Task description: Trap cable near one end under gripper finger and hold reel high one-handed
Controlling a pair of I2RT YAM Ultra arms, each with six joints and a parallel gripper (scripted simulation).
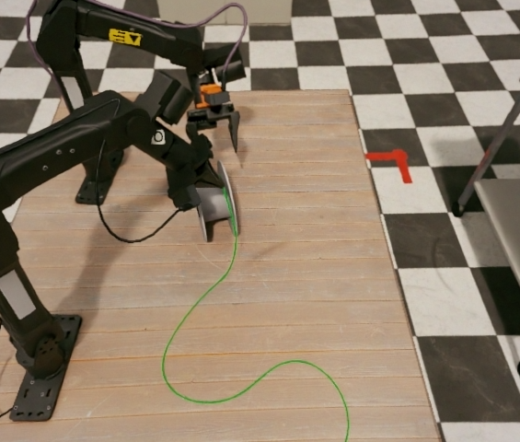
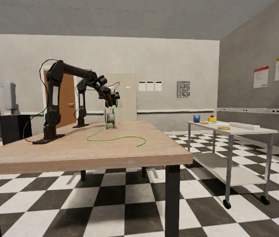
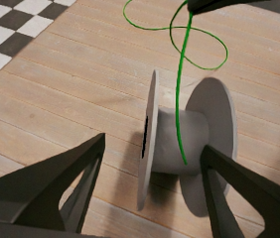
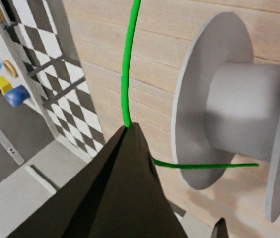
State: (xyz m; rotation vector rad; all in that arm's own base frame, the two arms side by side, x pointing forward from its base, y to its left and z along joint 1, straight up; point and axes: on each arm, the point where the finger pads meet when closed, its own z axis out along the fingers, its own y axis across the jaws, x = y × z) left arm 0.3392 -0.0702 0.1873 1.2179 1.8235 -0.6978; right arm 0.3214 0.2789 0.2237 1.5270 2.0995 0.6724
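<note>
The grey reel is 20 mm behind my left hand, 60 mm to the right of it and 100 mm below it.
</note>
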